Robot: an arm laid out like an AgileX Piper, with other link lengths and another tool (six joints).
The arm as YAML. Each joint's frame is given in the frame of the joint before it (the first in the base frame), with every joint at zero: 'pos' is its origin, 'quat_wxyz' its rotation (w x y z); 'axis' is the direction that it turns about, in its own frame. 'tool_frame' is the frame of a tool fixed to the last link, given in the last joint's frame.
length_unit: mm
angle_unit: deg
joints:
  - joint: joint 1
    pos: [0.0, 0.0, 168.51]
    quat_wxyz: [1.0, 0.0, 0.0, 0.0]
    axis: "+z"
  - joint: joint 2
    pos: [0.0, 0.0, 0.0]
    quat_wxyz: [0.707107, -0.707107, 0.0, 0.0]
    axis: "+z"
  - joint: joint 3
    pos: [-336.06, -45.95, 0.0]
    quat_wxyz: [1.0, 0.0, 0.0, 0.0]
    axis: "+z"
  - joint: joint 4
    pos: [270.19, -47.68, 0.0]
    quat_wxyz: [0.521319, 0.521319, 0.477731, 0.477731]
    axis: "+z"
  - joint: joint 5
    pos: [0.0, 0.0, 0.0]
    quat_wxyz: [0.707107, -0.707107, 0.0, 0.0]
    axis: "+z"
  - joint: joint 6
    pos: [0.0, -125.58, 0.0]
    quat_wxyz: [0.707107, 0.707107, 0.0, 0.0]
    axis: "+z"
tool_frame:
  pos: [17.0, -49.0, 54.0]
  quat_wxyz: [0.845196, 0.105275, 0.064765, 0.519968]
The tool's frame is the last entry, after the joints.
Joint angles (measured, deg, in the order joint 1, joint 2, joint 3, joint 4, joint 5, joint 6), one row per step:
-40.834 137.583 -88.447 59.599 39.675 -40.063
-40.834 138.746 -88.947 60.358 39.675 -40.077
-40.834 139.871 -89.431 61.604 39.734 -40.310
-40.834 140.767 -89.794 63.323 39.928 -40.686
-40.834 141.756 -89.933 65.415 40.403 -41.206
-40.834 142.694 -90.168 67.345 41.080 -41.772
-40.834 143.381 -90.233 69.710 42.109 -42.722
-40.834 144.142 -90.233 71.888 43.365 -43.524
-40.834 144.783 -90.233 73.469 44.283 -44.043
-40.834 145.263 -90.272 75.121 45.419 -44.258
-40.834 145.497 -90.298 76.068 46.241 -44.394
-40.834 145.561 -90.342 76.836 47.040 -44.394
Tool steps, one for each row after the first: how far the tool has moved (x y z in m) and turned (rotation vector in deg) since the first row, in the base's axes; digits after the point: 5 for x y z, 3 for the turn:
0.00114 0.00062 -0.00805 0.835 0.145 -0.521
0.00305 0.00164 -0.01544 1.825 0.003 -1.187
0.00567 0.00330 -0.02077 3.006 -0.474 -2.006
0.00767 0.00696 -0.02743 4.702 -0.932 -2.832
0.00999 0.01053 -0.03311 6.325 -1.471 -3.402
0.01307 0.01507 -0.03636 8.124 -2.432 -3.799
0.01542 0.02056 -0.04031 10.148 -3.243 -4.068
0.01694 0.02468 -0.04383 11.693 -3.782 -4.333
0.01920 0.02907 -0.04520 13.490 -4.500 -4.729
0.02069 0.03190 -0.04532 14.604 -4.997 -4.839
0.02234 0.03426 -0.04392 15.582 -5.522 -4.904

